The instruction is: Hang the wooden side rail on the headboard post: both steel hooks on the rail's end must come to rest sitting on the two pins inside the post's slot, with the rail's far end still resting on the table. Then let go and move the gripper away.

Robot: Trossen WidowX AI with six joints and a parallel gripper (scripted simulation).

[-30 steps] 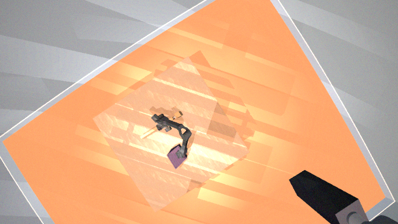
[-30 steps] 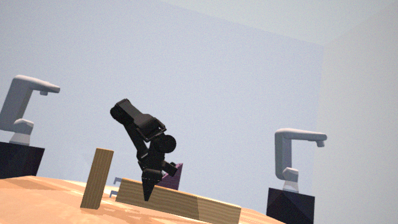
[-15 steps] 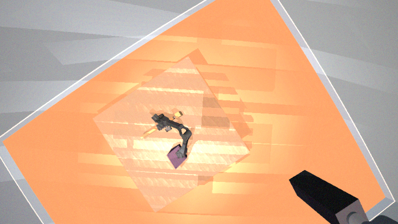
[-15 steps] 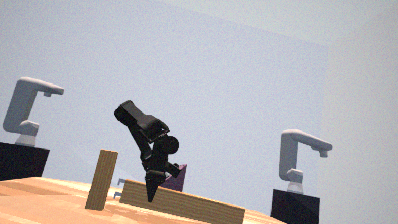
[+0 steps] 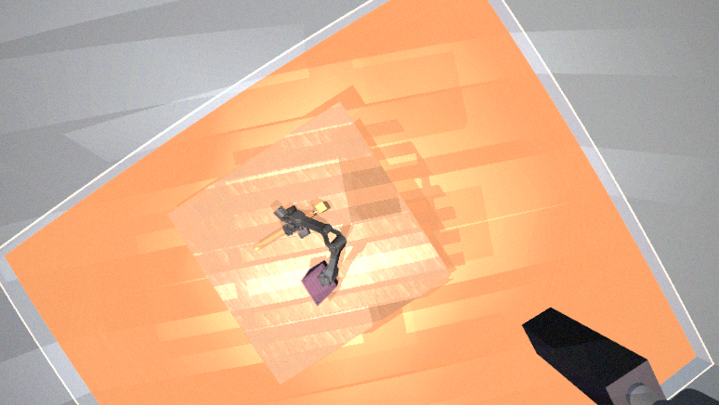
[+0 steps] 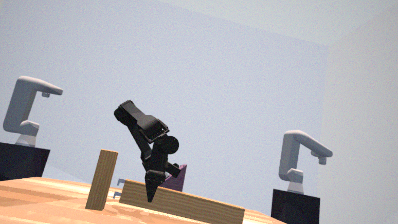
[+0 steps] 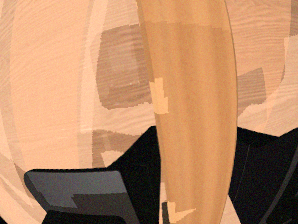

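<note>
My gripper tip is 10 mm short of the headboard post, 160 mm to the left of it and 40 mm below it.
</note>
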